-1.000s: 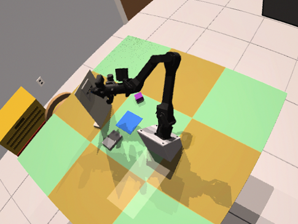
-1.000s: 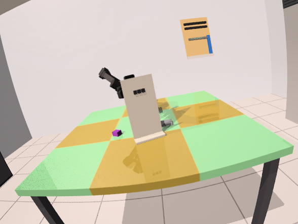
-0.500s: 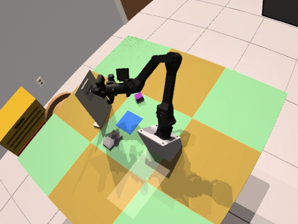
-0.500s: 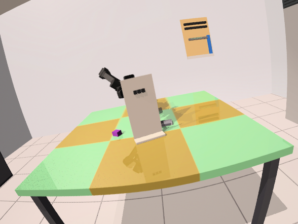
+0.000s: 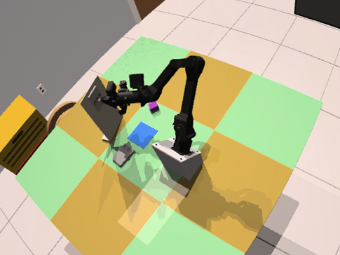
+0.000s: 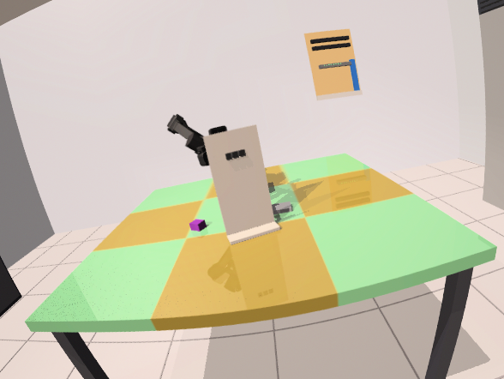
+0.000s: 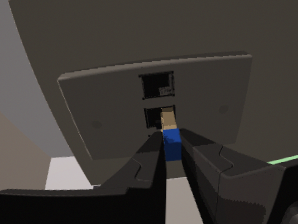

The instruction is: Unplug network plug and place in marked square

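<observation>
Now: gripper tip 26 cm above the blue marked square, 12 cm past it and 5 cm to the left of it. From my gripper tip the other things lie so: network plug 1 cm ahead; then flat grey box 26 cm below, 13 cm behind, 10 cm to the left; then upright grey panel 11 cm below, 4 cm ahead, 1 cm to the left.
</observation>
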